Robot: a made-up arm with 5 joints. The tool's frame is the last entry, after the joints. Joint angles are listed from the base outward. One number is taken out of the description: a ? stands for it. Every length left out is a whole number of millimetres.
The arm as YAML. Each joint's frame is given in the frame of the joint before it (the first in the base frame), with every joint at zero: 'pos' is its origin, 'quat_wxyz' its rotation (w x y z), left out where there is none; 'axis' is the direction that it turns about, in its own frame. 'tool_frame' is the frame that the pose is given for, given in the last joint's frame.
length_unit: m
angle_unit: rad
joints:
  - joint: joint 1
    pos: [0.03, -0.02, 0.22]
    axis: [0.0, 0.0, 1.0]
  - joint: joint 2
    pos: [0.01, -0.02, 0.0]
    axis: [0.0, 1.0, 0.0]
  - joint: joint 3
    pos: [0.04, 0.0, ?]
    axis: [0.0, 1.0, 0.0]
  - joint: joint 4
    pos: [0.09, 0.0, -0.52]
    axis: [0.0, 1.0, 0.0]
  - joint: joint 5
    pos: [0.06, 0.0, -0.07]
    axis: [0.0, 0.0, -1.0]
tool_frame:
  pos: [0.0, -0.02, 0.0]
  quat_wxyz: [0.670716, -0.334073, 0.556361, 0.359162]
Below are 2 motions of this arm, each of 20 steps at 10 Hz.
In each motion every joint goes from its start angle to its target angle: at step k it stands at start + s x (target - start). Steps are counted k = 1, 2, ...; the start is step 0. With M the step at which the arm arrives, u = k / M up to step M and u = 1 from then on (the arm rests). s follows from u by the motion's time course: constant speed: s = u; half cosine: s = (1 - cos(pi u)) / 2; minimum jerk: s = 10 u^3 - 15 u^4 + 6 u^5.
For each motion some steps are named. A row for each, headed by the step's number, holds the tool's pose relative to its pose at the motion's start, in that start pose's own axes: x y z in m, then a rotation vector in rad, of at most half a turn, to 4 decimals.
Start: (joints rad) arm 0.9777 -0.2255 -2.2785 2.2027 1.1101
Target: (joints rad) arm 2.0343 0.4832 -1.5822 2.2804 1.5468
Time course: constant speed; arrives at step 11
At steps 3, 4, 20:
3: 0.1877 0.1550 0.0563 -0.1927 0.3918 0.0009
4: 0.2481 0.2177 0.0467 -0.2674 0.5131 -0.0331
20: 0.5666 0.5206 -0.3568 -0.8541 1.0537 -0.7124

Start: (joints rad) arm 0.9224 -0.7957 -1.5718 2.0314 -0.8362
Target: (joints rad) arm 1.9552 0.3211 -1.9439 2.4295 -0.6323
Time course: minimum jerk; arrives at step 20
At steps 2, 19, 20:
2: 0.0037 -0.0035 0.0014 -0.0049 -0.0059 0.0094
19: 0.4479 -0.0244 0.4807 -0.6970 0.0112 1.1699
20: 0.4483 -0.0239 0.4814 -0.6979 0.0120 1.1711

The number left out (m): 0.14
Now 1 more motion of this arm.
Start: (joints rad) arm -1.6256 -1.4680 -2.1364 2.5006 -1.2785
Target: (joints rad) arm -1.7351 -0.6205 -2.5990 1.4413 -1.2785
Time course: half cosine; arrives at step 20
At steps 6, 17, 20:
6: 0.0043 -0.0566 -0.0434 -0.0107 0.1087 -0.0889
17: 0.0692 -0.2166 -0.1939 -0.0726 0.5036 -0.3976
20: 0.0769 -0.2250 -0.2041 -0.0787 0.5328 -0.4198

